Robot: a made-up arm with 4 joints. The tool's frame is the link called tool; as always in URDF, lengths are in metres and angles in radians. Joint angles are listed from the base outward.
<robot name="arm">
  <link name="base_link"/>
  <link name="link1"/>
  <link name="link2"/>
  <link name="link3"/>
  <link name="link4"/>
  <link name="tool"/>
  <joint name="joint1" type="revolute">
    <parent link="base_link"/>
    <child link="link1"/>
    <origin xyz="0 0 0.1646" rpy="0 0 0"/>
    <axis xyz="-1 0 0"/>
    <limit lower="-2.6" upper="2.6"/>
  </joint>
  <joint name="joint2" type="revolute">
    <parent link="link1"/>
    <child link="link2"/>
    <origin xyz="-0.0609 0.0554 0.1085" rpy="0 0 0"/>
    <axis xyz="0 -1 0"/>
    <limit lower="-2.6" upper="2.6"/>
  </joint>
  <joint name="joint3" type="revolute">
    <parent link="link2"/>
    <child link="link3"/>
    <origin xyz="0.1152 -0.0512 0.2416" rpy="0 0 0"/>
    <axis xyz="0 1 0"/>
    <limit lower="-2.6" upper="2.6"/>
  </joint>
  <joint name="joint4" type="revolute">
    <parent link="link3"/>
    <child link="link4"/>
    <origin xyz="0.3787 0.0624 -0.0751" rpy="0 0 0"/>
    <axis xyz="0 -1 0"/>
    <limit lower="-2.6" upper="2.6"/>
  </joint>
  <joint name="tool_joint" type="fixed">
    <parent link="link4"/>
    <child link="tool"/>
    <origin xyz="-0.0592 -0.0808 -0.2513" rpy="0 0 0"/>
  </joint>
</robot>
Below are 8 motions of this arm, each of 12 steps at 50 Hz.
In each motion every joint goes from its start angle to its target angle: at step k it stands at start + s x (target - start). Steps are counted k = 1, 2, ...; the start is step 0. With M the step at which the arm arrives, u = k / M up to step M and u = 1 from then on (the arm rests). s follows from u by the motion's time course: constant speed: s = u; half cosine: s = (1 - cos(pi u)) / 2; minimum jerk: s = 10 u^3 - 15 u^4 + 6 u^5.
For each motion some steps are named. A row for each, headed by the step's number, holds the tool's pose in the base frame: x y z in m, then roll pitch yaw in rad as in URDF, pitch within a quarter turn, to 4 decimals.
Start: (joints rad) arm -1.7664 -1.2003 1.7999 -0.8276
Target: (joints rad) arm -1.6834 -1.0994 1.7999 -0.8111
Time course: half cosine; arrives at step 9
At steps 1, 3, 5, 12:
1: 0.0250 -0.2592 0.0995 1.4202 0.1214 -2.4681
3: 0.0209 -0.2629 0.1037 1.4318 0.1064 -2.4922
5: 0.0144 -0.2682 0.1106 1.4507 0.0848 -2.5294
12: 0.0062 -0.2741 0.1193 1.4758 0.0606 -2.5757

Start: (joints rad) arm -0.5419 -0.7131 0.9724 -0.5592
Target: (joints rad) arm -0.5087 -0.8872 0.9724 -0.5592
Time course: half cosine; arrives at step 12
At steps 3, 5, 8, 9, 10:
3: -0.0945 -0.0389 0.2022 2.3952 0.7175 2.5952
5: -0.0967 -0.0393 0.2036 2.4258 0.6922 2.6349
8: -0.1003 -0.0400 0.2063 2.4735 0.6471 2.6975
9: -0.1012 -0.0402 0.2070 2.4856 0.6343 2.7137
10: -0.1019 -0.0404 0.2076 2.4947 0.6244 2.7258

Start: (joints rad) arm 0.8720 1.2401 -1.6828 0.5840
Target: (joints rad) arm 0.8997 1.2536 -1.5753 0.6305
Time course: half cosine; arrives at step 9
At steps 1, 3, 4, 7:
1: -0.6391 0.5335 0.6306 -2.2356 0.2308 -2.8577
3: -0.6337 0.5417 0.6318 -2.2315 0.2227 -2.8648
4: -0.6296 0.5478 0.6327 -2.2284 0.2167 -2.8701
7: -0.6172 0.5652 0.6346 -2.2193 0.1997 -2.8856

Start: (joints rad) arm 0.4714 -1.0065 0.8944 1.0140
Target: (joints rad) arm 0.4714 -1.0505 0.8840 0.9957
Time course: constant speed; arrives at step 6
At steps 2, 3, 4, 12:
2: -0.2263 -0.1508 -0.0999 -0.6894 0.7757 -0.5235
3: -0.2289 -0.1502 -0.0988 -0.6949 0.7824 -0.5313
4: -0.2315 -0.1497 -0.0978 -0.7004 0.7890 -0.5391
12: -0.2366 -0.1486 -0.0956 -0.7119 0.8021 -0.5552

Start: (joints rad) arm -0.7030 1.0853 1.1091 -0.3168
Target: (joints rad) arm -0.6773 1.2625 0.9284 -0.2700
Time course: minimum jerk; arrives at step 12
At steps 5, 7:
5: 0.0426 -0.0375 0.1875 0.7040 0.1536 0.1292
7: 0.0633 -0.0507 0.2041 0.6876 0.0589 0.0483

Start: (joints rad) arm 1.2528 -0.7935 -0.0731 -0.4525
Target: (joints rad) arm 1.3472 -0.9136 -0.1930 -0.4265
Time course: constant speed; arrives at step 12
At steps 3, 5, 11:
3: 0.1753 -0.1596 0.1310 -1.4521 0.2700 -1.1503
5: 0.1771 -0.1661 0.1318 -1.4576 0.2552 -1.1476
11: 0.1817 -0.1859 0.1354 -1.4747 0.2109 -1.1391

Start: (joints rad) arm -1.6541 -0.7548 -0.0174 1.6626
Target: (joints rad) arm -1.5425 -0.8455 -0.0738 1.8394
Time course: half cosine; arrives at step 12
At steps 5, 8, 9, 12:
5: 0.5929 0.3058 0.1632 1.5942 0.0348 -0.9776
8: 0.6017 0.3074 0.1503 1.5706 -0.0003 -1.0321
9: 0.6039 0.3076 0.1467 1.5648 -0.0103 -1.0468
12: 0.6070 0.3079 0.1417 1.5572 -0.0248 -1.0675

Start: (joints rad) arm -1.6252 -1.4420 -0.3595 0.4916
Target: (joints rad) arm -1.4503 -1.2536 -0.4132 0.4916
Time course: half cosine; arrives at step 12
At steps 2, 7, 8, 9, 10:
2: 0.1255 0.5182 0.1725 1.6066 -0.0232 0.5743
7: 0.2074 0.4934 0.1229 1.5204 0.0236 0.4379
8: 0.2246 0.4860 0.1130 1.5003 0.0305 0.4082
9: 0.2393 0.4791 0.1047 1.4828 0.0355 0.3827
10: 0.2504 0.4735 0.0986 1.4691 0.0388 0.3630

